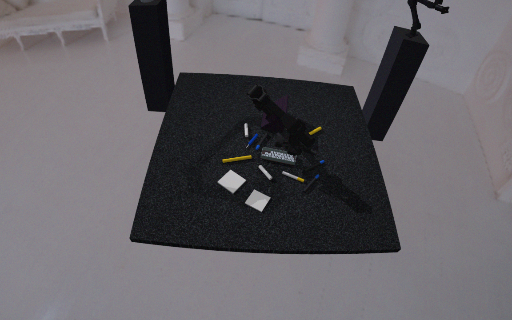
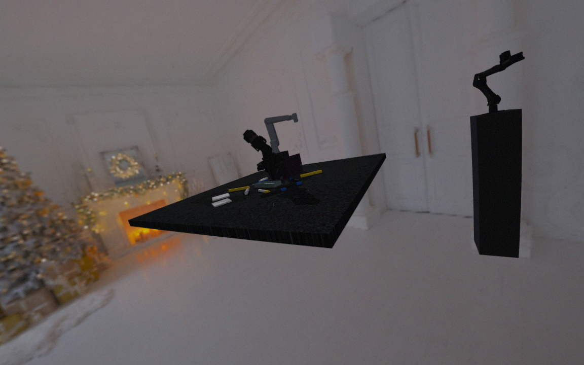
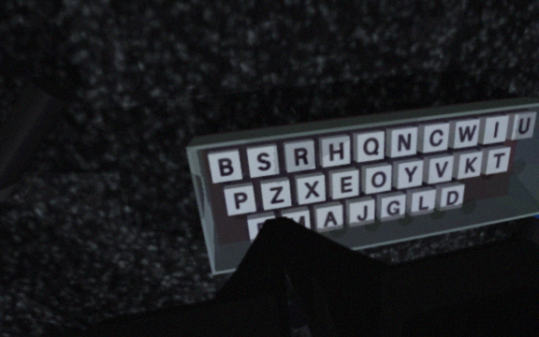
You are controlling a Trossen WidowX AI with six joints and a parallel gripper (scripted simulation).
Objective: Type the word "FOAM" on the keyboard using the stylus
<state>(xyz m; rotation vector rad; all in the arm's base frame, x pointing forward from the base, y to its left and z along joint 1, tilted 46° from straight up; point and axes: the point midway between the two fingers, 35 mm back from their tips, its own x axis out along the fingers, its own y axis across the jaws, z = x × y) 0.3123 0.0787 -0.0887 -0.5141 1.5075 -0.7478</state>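
The stylus is 220 mm to the right of my gripper tip, 80 mm behind it and 30 mm below it.
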